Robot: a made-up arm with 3 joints.
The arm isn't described. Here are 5 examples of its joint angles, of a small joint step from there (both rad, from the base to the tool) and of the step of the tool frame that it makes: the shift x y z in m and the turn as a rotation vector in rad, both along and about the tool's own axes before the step.
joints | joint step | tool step
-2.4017 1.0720 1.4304 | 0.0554 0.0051 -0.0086 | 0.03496 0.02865 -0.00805 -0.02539 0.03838 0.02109
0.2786 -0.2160 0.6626 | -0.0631 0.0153 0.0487 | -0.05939 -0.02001 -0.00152 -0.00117 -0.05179 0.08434
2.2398 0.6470 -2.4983 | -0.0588 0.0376 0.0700 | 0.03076 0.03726 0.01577 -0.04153 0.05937 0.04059
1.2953 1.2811 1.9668 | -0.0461 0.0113 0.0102 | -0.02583 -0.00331 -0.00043 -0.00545 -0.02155 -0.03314
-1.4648 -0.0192 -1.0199 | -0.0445 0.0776 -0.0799 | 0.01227 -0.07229 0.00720 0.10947 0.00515 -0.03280
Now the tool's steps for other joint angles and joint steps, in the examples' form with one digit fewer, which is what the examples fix.
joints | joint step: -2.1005 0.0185 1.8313 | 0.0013 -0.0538 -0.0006
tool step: -0.0096 -0.0291 0.0064 0.0474 -0.0112 0.0227
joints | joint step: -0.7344 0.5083 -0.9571 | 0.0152 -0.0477 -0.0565
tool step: 0.0078 0.0203 -0.0005 -0.0260 0.0152 -0.0640
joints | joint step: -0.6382 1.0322 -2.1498 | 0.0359 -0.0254 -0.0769
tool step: -0.0164 -0.0176 -0.0088 0.0195 -0.0335 -0.0516
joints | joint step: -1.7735 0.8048 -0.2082 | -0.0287 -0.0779 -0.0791
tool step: 0.0515 -0.0244 0.0236 0.0328 0.0878 -0.0705
